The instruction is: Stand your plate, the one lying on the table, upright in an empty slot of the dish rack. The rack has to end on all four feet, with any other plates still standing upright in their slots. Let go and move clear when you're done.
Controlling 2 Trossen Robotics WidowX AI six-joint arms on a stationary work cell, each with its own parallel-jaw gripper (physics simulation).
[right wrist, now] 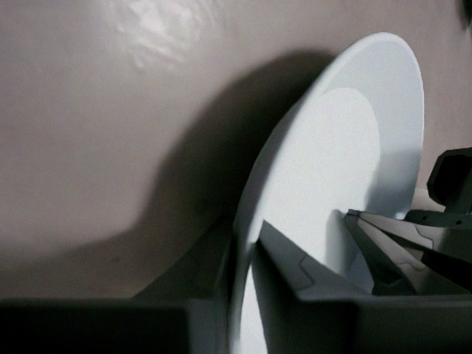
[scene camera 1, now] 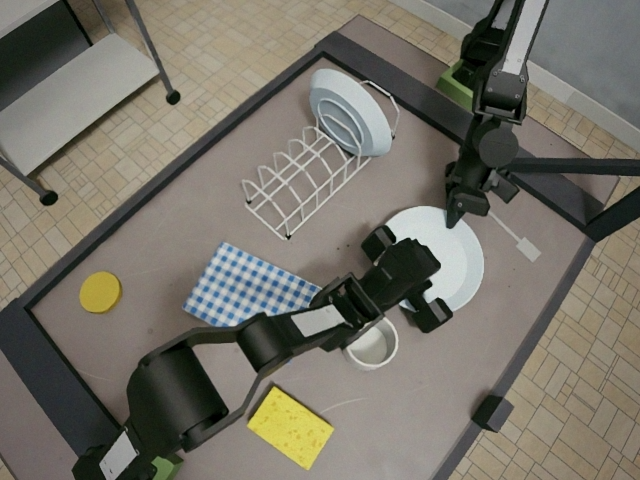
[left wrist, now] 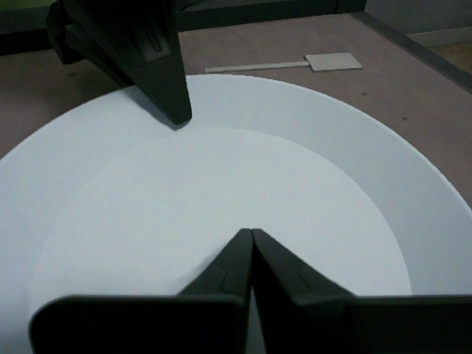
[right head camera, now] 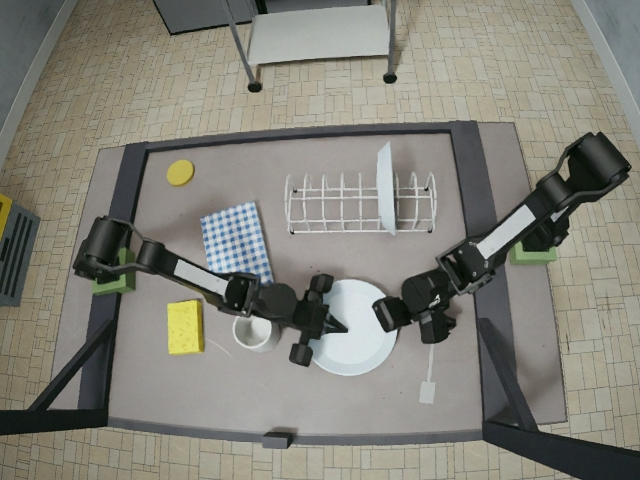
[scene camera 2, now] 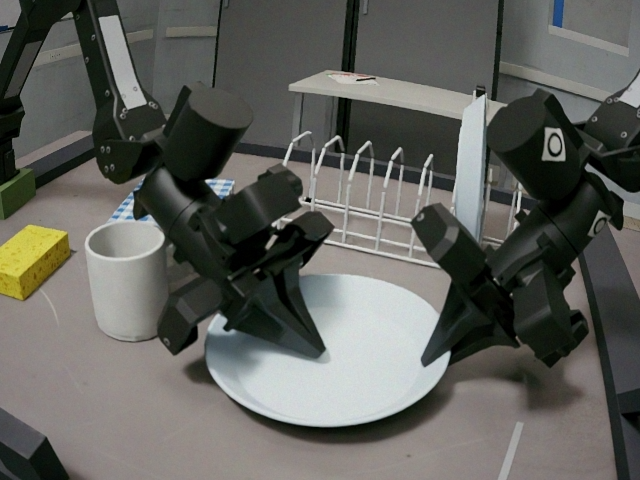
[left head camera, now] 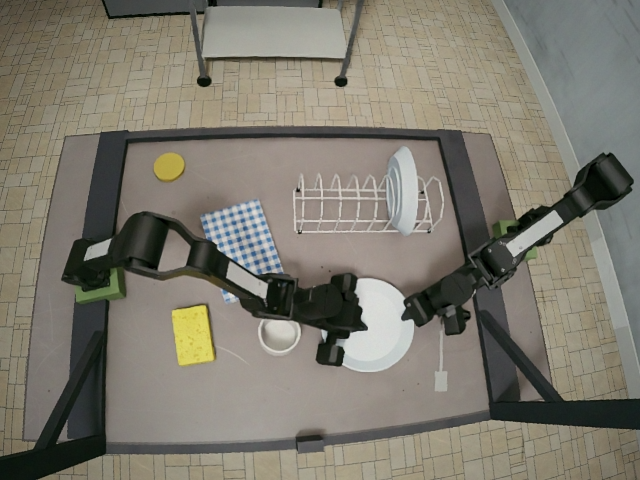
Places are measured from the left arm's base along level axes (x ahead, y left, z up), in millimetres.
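Pixels of known places: left gripper, fingertip midpoint: [right wrist: 350, 214] [left wrist: 250, 239] [right head camera: 347, 331] [scene camera 2: 321, 354] [left head camera: 366, 328]; right gripper, fingertip midpoint: [right wrist: 240, 226] [scene camera 1: 449, 227] [left wrist: 181, 123] [scene camera 2: 426, 366] [left head camera: 402, 319]; left arm's base, origin of the base link: [left head camera: 95, 274]; right arm's base, origin of the base link: [scene camera 1: 469, 77] [right head camera: 534, 238].
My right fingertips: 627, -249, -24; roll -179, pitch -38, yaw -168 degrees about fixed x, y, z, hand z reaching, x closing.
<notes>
Ahead of a thing's pixels: the offset from my right fingertips to its middle, as dx, dy, dz. "*": to the spot under its first point.
The white plate @[-81, +9, -1] [left head camera: 382, 335] [right head camera: 356, 335] [scene camera 2: 361, 387] [left wrist: 225, 190] [right wrist: 320, 165] lies nearly flat, face up, near the table's front; a shadow shows under its rim. My right gripper [scene camera 2: 439, 360] [right wrist: 240, 226] is shut on the rim at the picture's right, one finger over the plate and one under it. My left gripper [left head camera: 364, 327] [scene camera 2: 321, 353] [left wrist: 250, 239] is shut and empty, its tips at the plate's inner face. The white wire dish rack [left head camera: 341, 231] [right head camera: 320, 232] [scene camera 1: 266, 222] stands behind. Another plate @[+59, +263, +83] [left head camera: 408, 191] [scene camera 1: 356, 113] [scene camera 2: 470, 165] stands upright toward its right end; slots left of it are empty.
A white mug @[-261, +50, +22] [left head camera: 279, 335] [scene camera 2: 126, 289] stands close to the plate, under my left arm. A yellow sponge @[-443, +80, -5] [left head camera: 192, 335], a checked cloth @[-299, +241, -7] [left head camera: 242, 232] and a yellow disc @[-433, +499, -14] [left head camera: 169, 166] lie farther left. A flat pale strip with a square end @[* +46, -159, -19] [left head camera: 440, 381] lies at the front right.
</notes>
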